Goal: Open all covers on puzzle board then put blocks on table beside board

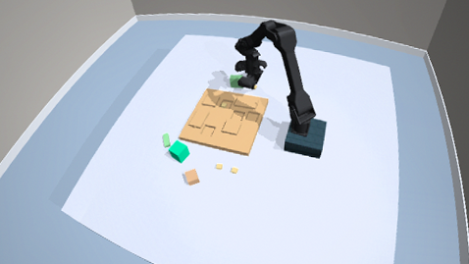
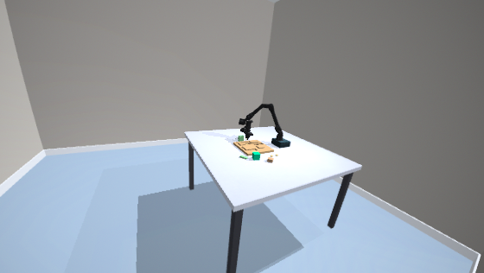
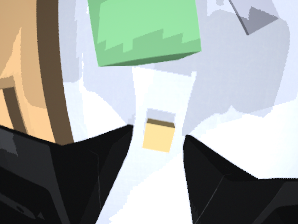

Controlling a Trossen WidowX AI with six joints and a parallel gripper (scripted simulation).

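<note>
My gripper tip is 21 cm to the right of the tan puzzle board, 5 cm short of it and 1 cm below it. Round my gripper tip: tan cube: 53 cm to the left, 5 cm ahead, 1 cm above; then light green bar: 41 cm to the left, 24 cm ahead; then green cube: 45 cm to the left, 14 cm ahead, 2 cm above.
</note>
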